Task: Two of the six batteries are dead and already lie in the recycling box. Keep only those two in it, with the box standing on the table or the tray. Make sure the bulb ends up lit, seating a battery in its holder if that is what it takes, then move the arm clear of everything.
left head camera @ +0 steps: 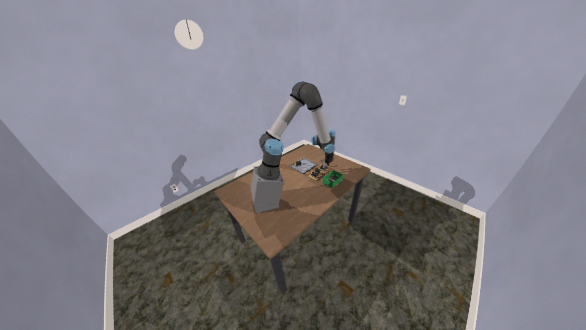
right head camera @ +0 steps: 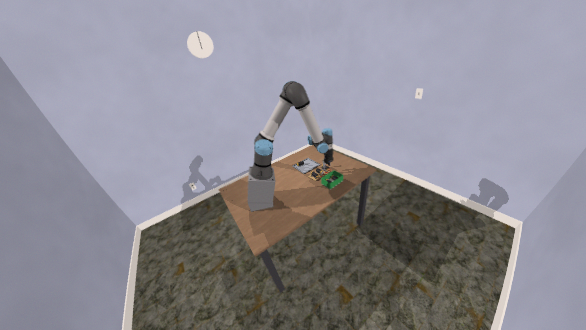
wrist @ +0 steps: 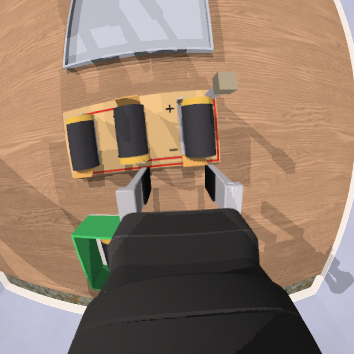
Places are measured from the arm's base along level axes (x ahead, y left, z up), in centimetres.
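Pixels of known places: gripper, fingertip midpoint: (left head camera: 326, 166) (right head camera: 326, 166) (wrist: 177, 177); arm's base, origin of the base link: (left head camera: 268, 173) (right head camera: 261, 173).
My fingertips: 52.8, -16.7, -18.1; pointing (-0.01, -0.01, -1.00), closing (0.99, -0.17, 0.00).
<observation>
Ahead of a thing's pixels: the offset from my fingertips to its top centre, as dx, dy, dz. "spot": to the spot under its first point.
A tan holder board @[spot: -0.7, +5.0, -6.0] (wrist: 161, 125) carries three dark batteries: left (wrist: 83, 145) and right (wrist: 198, 129) with gold ends at the top of the wrist view, and middle (wrist: 131, 131) with its gold end at the bottom. My gripper (wrist: 177, 177) (left head camera: 326, 163) (right head camera: 328, 164) is open and empty above the table, beside the board's lower edge in the wrist view. The green recycling box @[-7.9, -10.9, -1.0] (wrist: 100, 226) (left head camera: 328, 183) (right head camera: 327, 184) stands on the table with dark batteries inside; my gripper body hides much of it in the wrist view. I cannot make out the bulb or whether it is lit.
The grey tray @[-0.8, +24.0, -5.8] (wrist: 140, 42) (left head camera: 306, 169) (right head camera: 309, 169) lies beyond the board; a dark and yellow battery @[-2.9, +29.3, -3.2] (left head camera: 298, 163) (right head camera: 301, 163) is on it in the head views. A beige block @[spot: +5.3, +7.2, +2.2] (wrist: 225, 82) on a grey lever sticks out at the board's upper right corner.
</observation>
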